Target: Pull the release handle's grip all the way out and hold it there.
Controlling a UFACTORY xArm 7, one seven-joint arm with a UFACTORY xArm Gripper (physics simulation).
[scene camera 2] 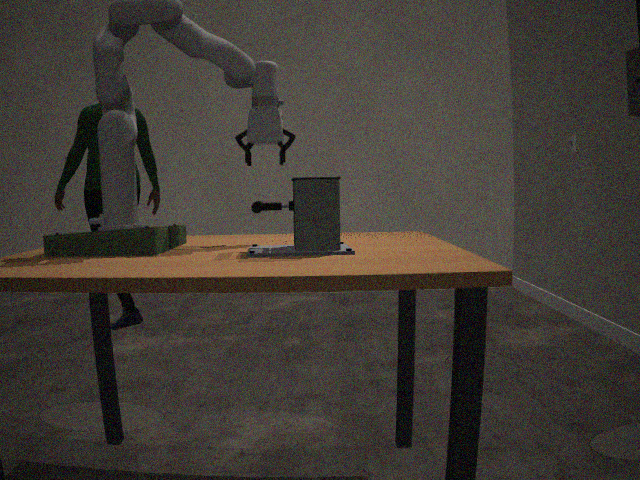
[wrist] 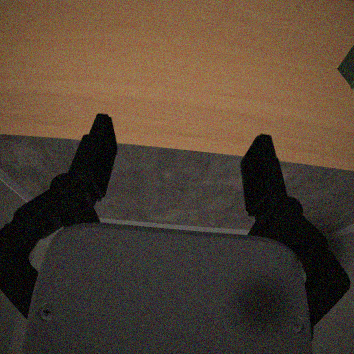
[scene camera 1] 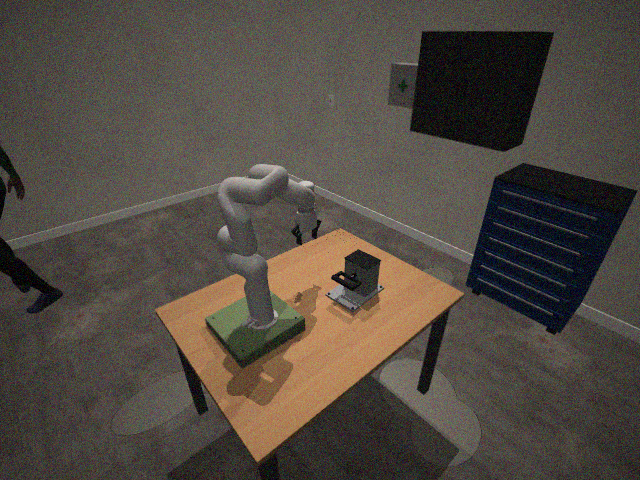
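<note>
The release handle's black looped grip (scene camera 1: 353, 283) (scene camera 2: 268, 206) sticks out level from the side of a grey box (scene camera 1: 369, 274) (scene camera 2: 316, 214), towards the robot's base. A short bright rod shows between grip and box in scene camera 2. The box stands on a light metal plate (scene camera 1: 336, 296) (scene camera 2: 271, 251). My gripper (scene camera 1: 306, 239) (scene camera 2: 265, 163) (wrist: 182, 138) is open and empty, fingers pointing down. It is higher than the grip and apart from it, over towards the table's far edge in scene camera 1. The handle does not show in the wrist view.
The wooden table (scene camera 1: 305, 372) (scene camera 2: 403, 260) (wrist: 200, 65) carries the arm's green base block (scene camera 1: 227, 315) (scene camera 2: 108, 242) (wrist: 348, 68). The table's edge and the floor show below the fingers in the wrist view. A person (scene camera 2: 93, 149) stands behind the arm. A blue drawer cabinet (scene camera 1: 542, 248) stands at the right.
</note>
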